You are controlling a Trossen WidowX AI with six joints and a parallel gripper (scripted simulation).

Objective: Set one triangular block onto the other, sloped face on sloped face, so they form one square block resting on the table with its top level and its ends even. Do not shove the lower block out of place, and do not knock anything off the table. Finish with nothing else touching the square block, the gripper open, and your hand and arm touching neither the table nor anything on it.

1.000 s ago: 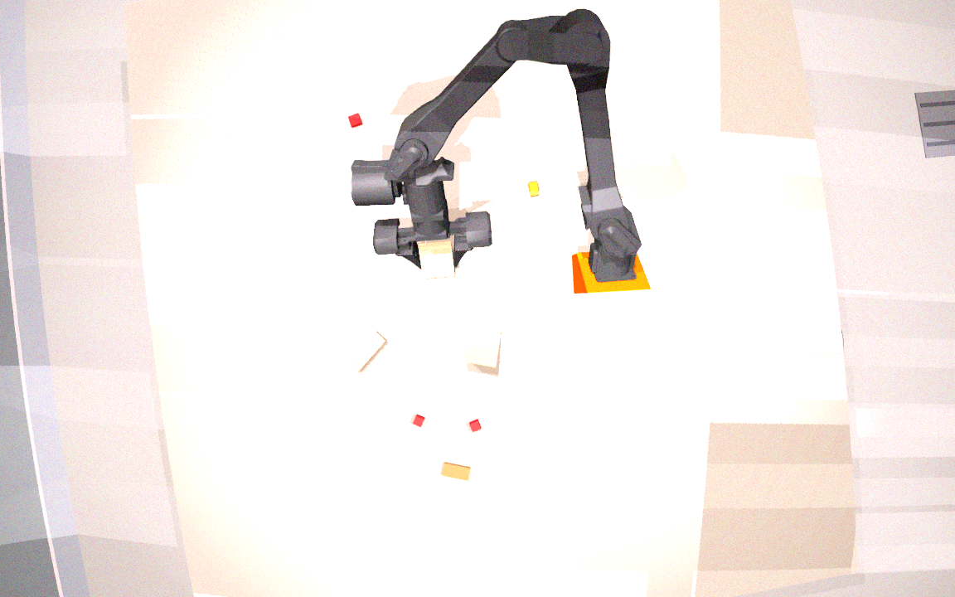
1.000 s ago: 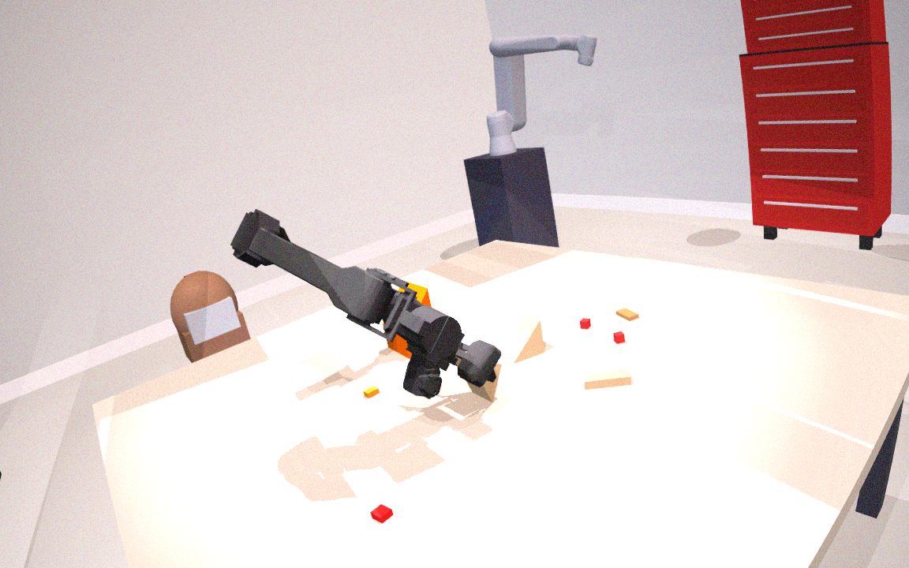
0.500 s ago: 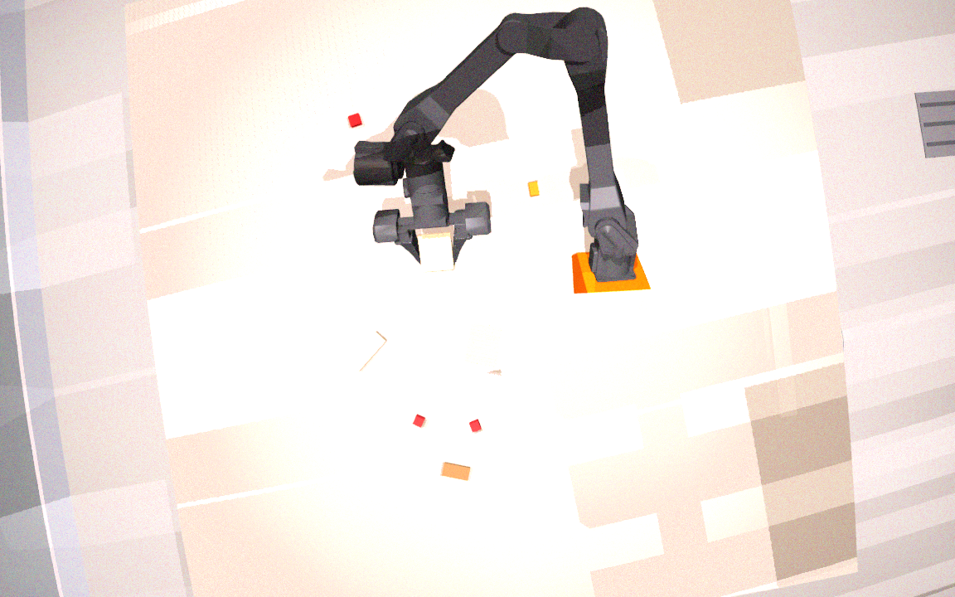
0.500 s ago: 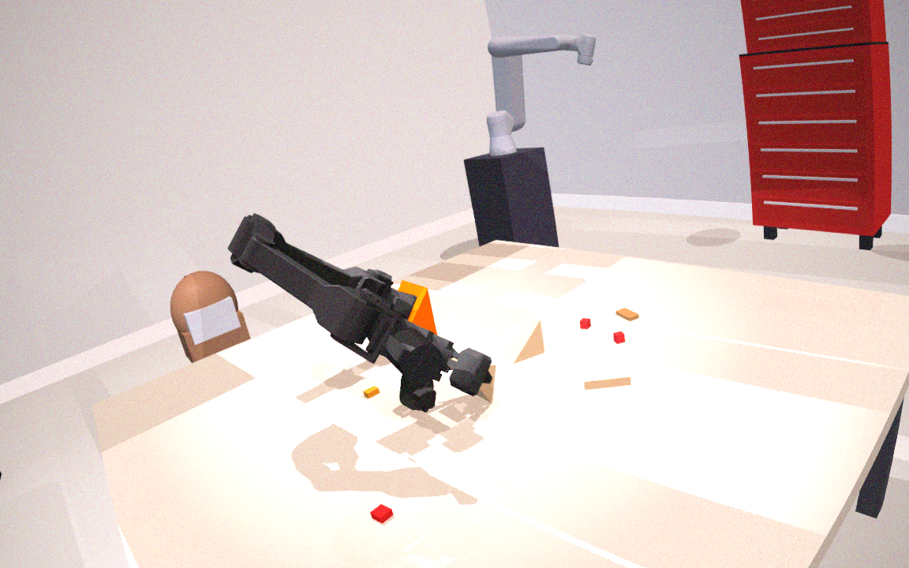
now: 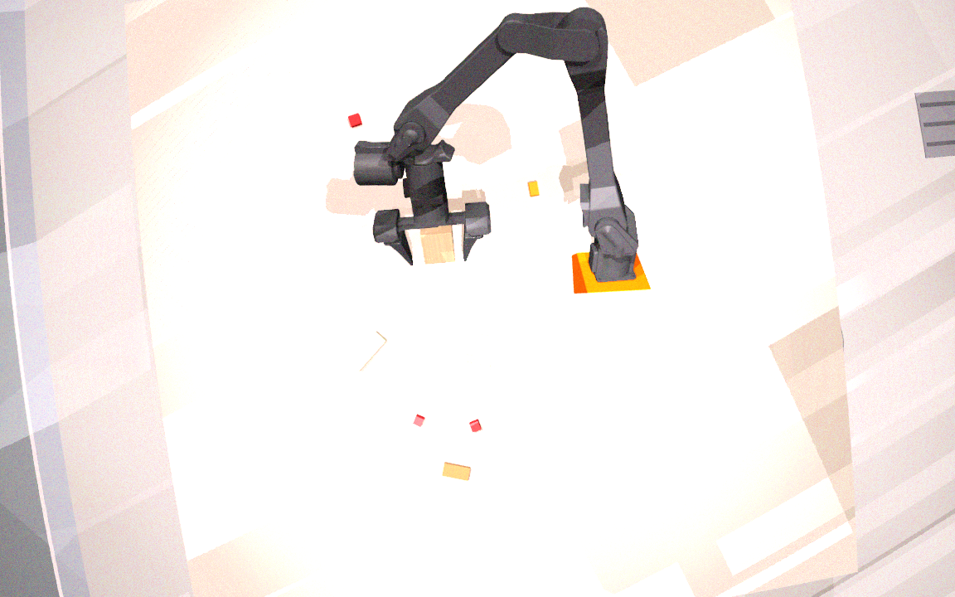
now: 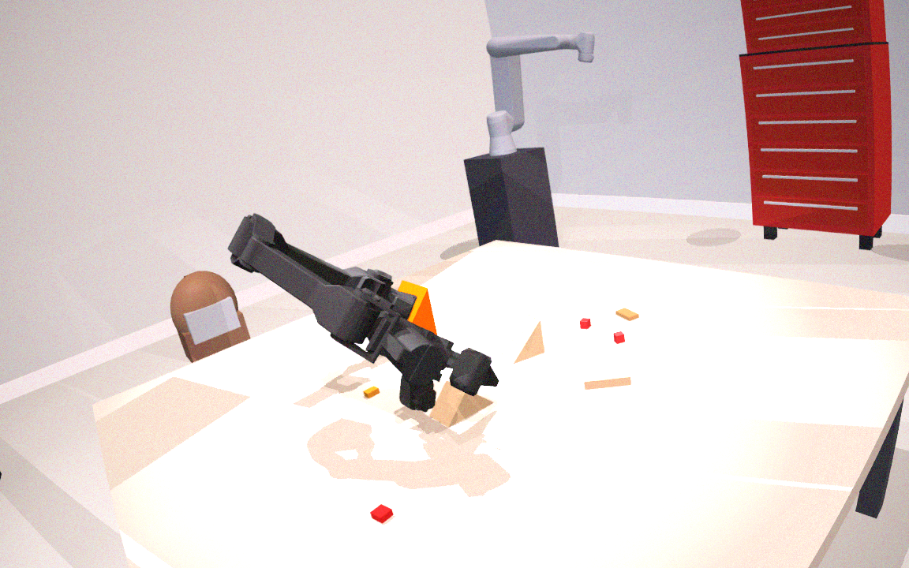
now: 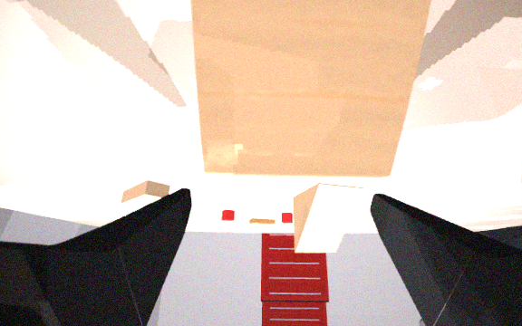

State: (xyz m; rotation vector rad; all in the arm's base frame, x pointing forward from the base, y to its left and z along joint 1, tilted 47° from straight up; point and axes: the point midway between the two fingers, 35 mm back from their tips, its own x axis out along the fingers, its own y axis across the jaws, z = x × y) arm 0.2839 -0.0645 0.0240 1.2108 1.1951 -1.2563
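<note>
The wooden triangular block lies 160 mm to the left of my gripper tip, 60 mm behind it and 30 mm below it. From my gripper tip the other things lie so: flat wooden plank (150 mm to the left, 140 mm ahead, 30 mm below); yellow piece (180 mm behind, 120 mm to the right, 40 mm below); red cube (270 mm to the right, 130 mm ahead, 40 mm below).
</note>
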